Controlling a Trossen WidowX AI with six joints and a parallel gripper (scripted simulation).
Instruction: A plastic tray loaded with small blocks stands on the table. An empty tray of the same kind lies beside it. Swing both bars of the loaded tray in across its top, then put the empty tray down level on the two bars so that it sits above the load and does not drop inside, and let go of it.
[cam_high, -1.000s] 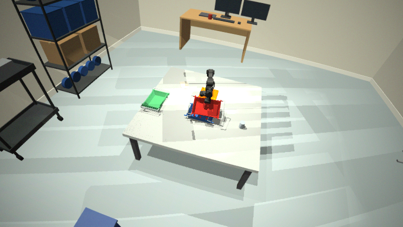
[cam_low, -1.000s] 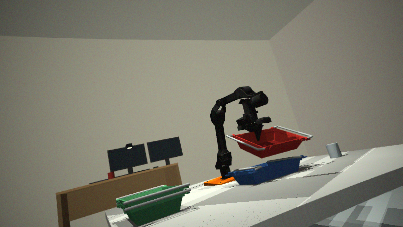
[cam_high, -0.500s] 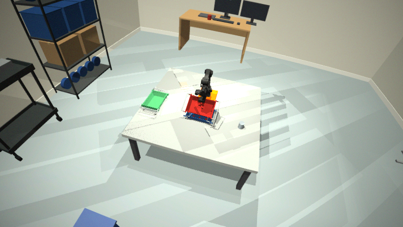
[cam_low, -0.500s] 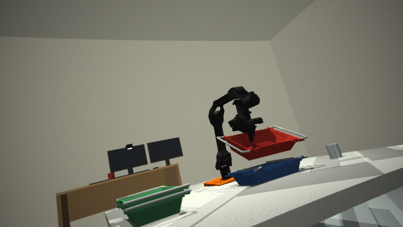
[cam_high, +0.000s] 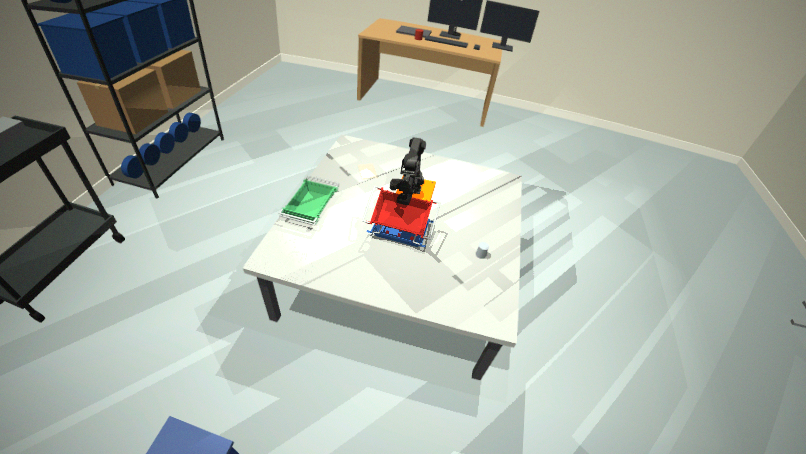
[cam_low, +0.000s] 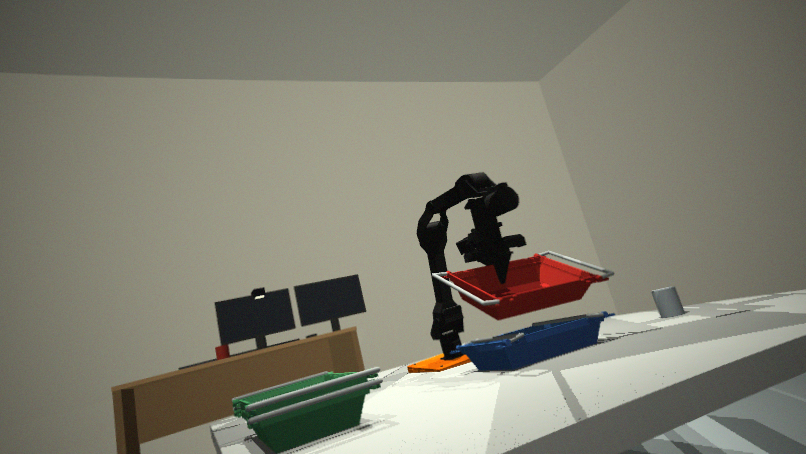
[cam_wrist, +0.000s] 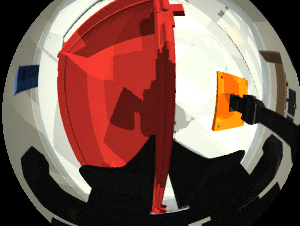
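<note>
My gripper tip is 8 cm short of the red tray and 1 cm above it. The rest, counted from my gripper tip: paper (42 cm behind, 32 cm to the right, 17 cm below); then grey cup (8 cm ahead, 44 cm to the left, 14 cm below).
</note>
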